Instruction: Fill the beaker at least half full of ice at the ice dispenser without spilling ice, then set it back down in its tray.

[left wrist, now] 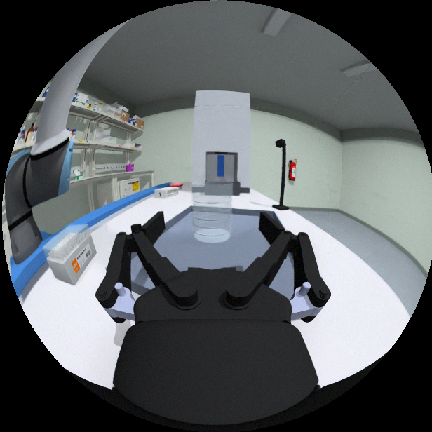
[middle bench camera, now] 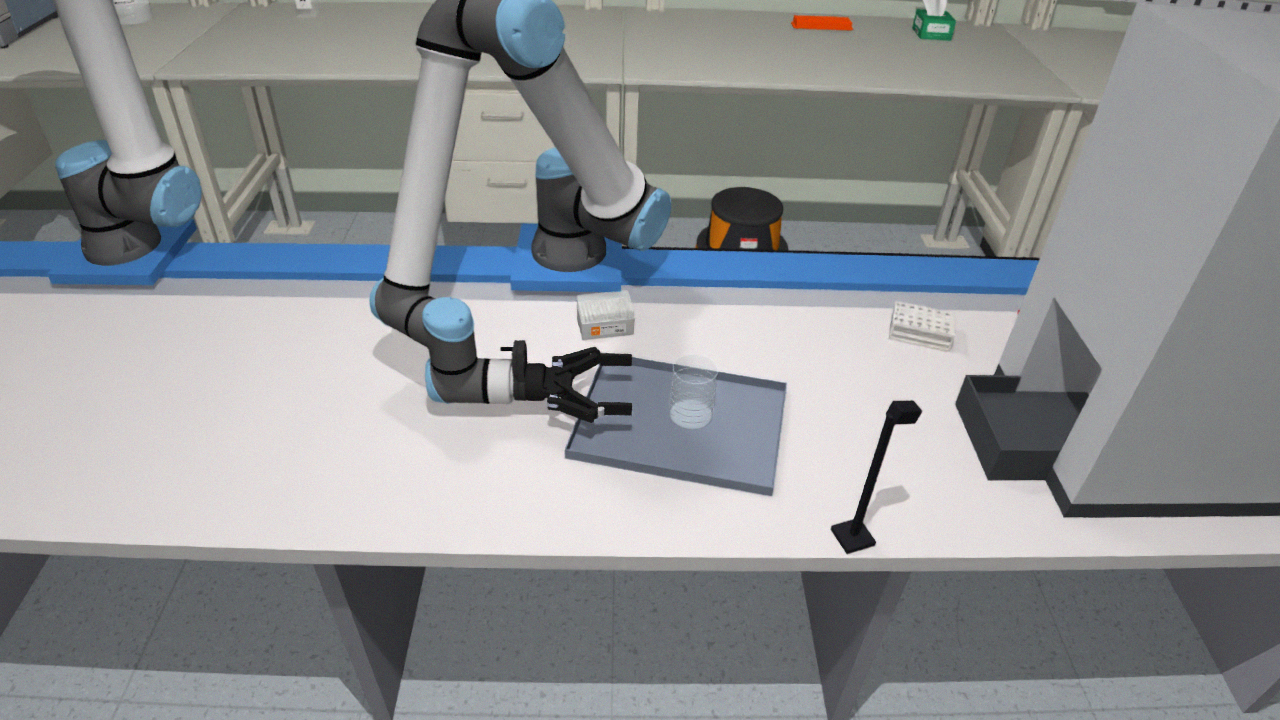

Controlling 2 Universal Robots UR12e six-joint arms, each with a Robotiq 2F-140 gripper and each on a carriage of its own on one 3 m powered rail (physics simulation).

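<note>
The clear beaker (middle bench camera: 692, 392) (left wrist: 212, 215) stands upright on the blue-grey tray (middle bench camera: 738, 456) (left wrist: 172, 247); no ice shows in it. My left gripper (middle bench camera: 631, 385) (left wrist: 211, 220) is open and level, with its fingers over the tray's left part in the bench view. The beaker is straight ahead of the fingertips, a short way beyond them and not touched. The tall grey ice dispenser (middle bench camera: 1163, 268) (left wrist: 221, 120) stands at the right end of the bench view, with a dark drip box (middle bench camera: 1024, 443) (left wrist: 219, 189) at its front. My right gripper is not in view.
A tip box (middle bench camera: 605, 316) (left wrist: 74, 257) stands behind the tray. A white rack (middle bench camera: 921, 325) (left wrist: 166, 192) sits at the back, towards the dispenser. A thin black stand (middle bench camera: 872, 474) (left wrist: 283, 175) rises near the front edge, between tray and dispenser. The blue rail (middle bench camera: 805, 268) runs behind the bench.
</note>
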